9 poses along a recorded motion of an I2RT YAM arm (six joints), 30 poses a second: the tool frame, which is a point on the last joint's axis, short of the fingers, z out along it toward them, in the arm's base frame.
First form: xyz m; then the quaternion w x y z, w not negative.
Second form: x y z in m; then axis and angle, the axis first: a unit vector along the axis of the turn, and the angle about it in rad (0 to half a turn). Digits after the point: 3 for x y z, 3 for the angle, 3 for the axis.
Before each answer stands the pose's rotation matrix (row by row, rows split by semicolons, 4 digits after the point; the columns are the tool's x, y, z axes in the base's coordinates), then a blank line. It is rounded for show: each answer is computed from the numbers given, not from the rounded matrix.
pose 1, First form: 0.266 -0.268 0.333 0.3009 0.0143 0.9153 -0.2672
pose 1, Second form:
-0.8185 0.1870 0.5432; -0.1346 0.8568 -0.4978; -0.5585 -0.4806 -0.6761

0.266 -0.268 0.333 0.015 0.960 -0.280 2.530
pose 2, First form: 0.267 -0.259 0.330 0.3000 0.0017 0.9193 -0.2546
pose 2, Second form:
-0.8200 0.1559 0.5507; -0.1496 0.8703 -0.4692; -0.5525 -0.4671 -0.6903

0.267 -0.259 0.330 0.002 0.964 -0.267 2.532
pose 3, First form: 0.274 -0.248 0.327 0.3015 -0.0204 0.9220 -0.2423
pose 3, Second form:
-0.8174 0.1085 0.5658; -0.1837 0.8818 -0.4345; -0.5460 -0.4591 -0.7008

0.274 -0.248 0.327 -0.021 0.967 -0.254 2.529
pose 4, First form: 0.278 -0.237 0.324 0.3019 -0.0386 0.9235 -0.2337
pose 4, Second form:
-0.8148 0.0698 0.5756; -0.2124 0.8878 -0.4083; -0.5395 -0.4549 -0.7085

0.278 -0.237 0.324 -0.040 0.969 -0.245 2.528
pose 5, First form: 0.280 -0.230 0.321 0.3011 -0.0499 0.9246 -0.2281
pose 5, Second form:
-0.8137 0.0451 0.5795; -0.2296 0.8910 -0.3917; -0.5340 -0.4518 -0.7146

0.280 -0.230 0.321 -0.052 0.970 -0.239 2.530
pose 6, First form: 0.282 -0.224 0.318 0.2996 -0.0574 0.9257 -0.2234
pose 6, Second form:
-0.8139 0.0276 0.5804; -0.2402 0.8936 -0.3793; -0.5291 -0.4480 -0.7206

0.282 -0.224 0.318 -0.060 0.970 -0.234 2.533
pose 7, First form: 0.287 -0.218 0.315 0.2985 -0.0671 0.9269 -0.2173
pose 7, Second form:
-0.8128 0.0053 0.5825; -0.2541 0.8966 -0.3628; -0.5242 -0.4429 -0.7273

0.287 -0.218 0.315 -0.070 0.971 -0.228 2.535
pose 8, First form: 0.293 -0.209 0.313 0.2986 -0.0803 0.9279 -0.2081
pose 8, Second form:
-0.8088 -0.0247 0.5876; -0.2733 0.9005 -0.3383; -0.5208 -0.4342 -0.7350

0.293 -0.209 0.313 -0.084 0.972 -0.218 2.535
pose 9, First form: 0.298 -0.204 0.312 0.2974 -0.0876 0.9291 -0.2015
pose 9, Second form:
-0.8077 -0.0429 0.5880; -0.2826 0.9034 -0.3223; -0.5174 -0.4266 -0.7419

0.298 -0.204 0.312 -0.092 0.973 -0.211 2.538
